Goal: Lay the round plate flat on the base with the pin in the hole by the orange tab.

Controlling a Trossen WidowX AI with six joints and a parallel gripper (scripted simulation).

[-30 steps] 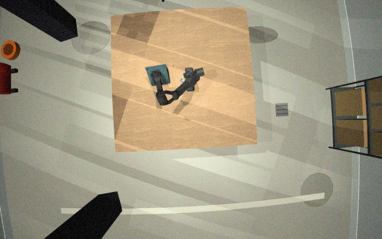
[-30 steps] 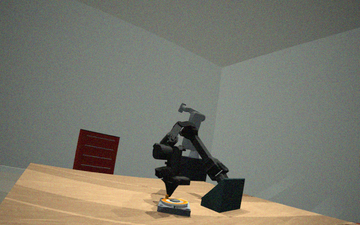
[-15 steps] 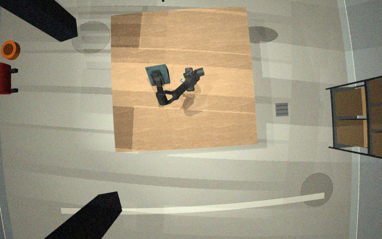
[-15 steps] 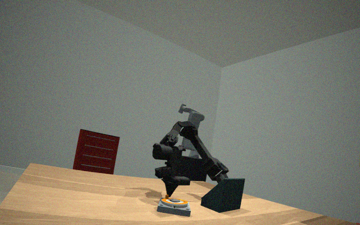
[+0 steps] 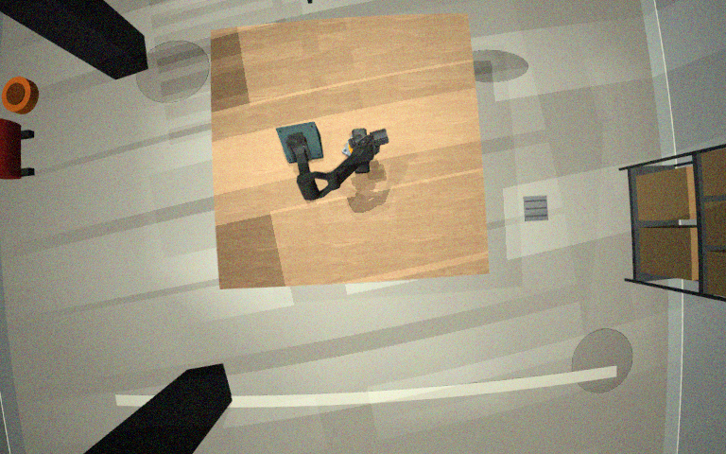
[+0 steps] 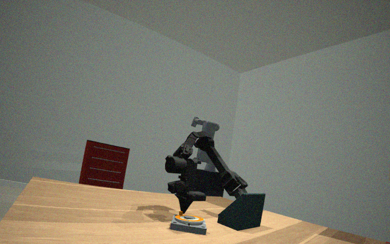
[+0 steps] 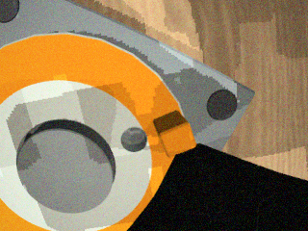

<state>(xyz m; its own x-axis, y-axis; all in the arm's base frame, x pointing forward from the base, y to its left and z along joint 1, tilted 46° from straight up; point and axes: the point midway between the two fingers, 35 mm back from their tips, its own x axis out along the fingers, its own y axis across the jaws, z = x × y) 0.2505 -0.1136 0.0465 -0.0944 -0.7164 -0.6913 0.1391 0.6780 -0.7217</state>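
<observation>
My gripper tip is 50 mm to the right of the square grey base, 10 mm short of it and 10 mm above it.
</observation>
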